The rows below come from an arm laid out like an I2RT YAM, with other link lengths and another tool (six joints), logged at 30 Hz.
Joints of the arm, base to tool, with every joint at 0 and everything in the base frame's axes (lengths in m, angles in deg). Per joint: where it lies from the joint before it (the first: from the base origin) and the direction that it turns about. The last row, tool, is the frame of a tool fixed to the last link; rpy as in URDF.
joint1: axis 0 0 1 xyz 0.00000 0.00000 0.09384
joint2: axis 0 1 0 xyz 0.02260 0.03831 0.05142
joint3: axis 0 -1 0 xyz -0.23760 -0.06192 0.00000
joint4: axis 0 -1 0 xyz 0.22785 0.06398 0.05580
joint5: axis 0 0 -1 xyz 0.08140 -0.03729 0.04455
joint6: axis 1 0 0 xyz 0.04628 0.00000 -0.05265
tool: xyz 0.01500 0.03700 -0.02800 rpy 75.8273 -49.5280 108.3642
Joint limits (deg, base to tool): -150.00..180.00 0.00..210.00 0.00..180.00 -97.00..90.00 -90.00..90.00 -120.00..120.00
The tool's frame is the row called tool.
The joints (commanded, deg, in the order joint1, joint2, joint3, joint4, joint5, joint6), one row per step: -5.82 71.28 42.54 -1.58 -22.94 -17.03; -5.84 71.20 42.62 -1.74 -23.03 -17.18; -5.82 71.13 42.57 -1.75 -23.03 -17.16; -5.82 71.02 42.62 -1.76 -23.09 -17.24; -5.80 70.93 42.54 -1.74 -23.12 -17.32; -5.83 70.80 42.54 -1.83 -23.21 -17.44; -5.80 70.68 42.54 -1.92 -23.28 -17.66; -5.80 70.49 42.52 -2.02 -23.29 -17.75; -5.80 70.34 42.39 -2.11 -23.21 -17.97; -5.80 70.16 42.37 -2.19 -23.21 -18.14; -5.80 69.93 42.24 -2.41 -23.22 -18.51; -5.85 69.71 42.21 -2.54 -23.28 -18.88; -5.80 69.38 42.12 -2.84 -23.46 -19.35; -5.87 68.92 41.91 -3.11 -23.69 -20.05; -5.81 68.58 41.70 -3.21 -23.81 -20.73
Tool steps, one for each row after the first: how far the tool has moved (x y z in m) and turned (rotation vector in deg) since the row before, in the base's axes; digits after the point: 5 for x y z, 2 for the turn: -0.00021 -0.00009 0.00048 -0.08 -0.05 0.13; -0.00024 0.00013 0.00001 0.02 0.00 0.01; -0.00004 0.00000 0.00070 -0.05 -0.18 0.09; -0.00032 0.00010 -0.00007 -0.05 -0.06 0.08; -0.00036 -0.00010 0.00037 -0.06 -0.08 0.10; -0.00037 0.00010 0.00027 -0.15 -0.10 0.19; -0.00046 0.00000 0.00048 -0.08 -0.10 0.05; -0.00065 -0.00013 -0.00039 -0.22 0.00 0.03; -0.00041 -0.00006 0.00041 -0.15 -0.13 0.08; -0.00104 -0.00011 -0.00030 -0.29 0.00 0.18; -0.00060 -0.00034 0.00036 -0.28 -0.18 0.17; -0.00132 0.00021 0.00022 -0.29 -0.10 0.42; -0.00173 -0.00039 0.00002 -0.46 -0.21 0.45; -0.00126 0.00006 -0.00025 -0.51 -0.25 0.48
